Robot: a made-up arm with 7 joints. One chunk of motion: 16 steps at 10 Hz.
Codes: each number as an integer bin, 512 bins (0 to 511) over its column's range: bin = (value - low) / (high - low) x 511, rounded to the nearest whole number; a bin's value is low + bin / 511 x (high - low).
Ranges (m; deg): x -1.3..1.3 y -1.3..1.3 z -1.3..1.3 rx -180..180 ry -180..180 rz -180..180
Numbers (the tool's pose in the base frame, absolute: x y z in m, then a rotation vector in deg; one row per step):
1: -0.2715 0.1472 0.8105 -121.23 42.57 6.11
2: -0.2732 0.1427 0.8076 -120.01 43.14 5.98
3: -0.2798 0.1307 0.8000 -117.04 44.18 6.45
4: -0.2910 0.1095 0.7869 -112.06 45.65 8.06
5: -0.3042 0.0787 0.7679 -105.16 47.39 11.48
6: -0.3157 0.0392 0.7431 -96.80 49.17 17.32
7: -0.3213 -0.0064 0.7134 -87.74 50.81 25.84
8: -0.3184 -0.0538 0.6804 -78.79 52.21 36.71
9: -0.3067 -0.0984 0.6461 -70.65 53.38 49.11
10: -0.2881 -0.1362 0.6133 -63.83 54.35 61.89
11: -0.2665 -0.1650 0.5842 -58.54 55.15 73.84
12: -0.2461 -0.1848 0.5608 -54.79 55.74 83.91
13: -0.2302 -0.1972 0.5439 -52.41 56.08 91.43
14: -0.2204 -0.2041 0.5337 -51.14 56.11 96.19
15: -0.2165 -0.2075 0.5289 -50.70 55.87 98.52
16: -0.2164 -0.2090 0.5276 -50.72 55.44 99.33
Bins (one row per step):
1: 202 284 415 83 316 264
2: 202 284 414 85 317 264
3: 201 281 413 89 318 265
4: 198 277 410 96 320 267
5: 196 271 406 106 323 272
6: 193 263 402 118 325 280
7: 192 254 396 131 328 292
8: 193 245 389 144 330 308
9: 195 236 382 155 331 325
10: 199 229 376 165 333 343
11: 203 223 370 172 334 360
12: 207 219 366 178 335 375
13: 210 217 362 181 335 385
14: 212 215 360 183 335 392
15: 213 215 359 184 335 395
16: 213 214 359 184 334 396

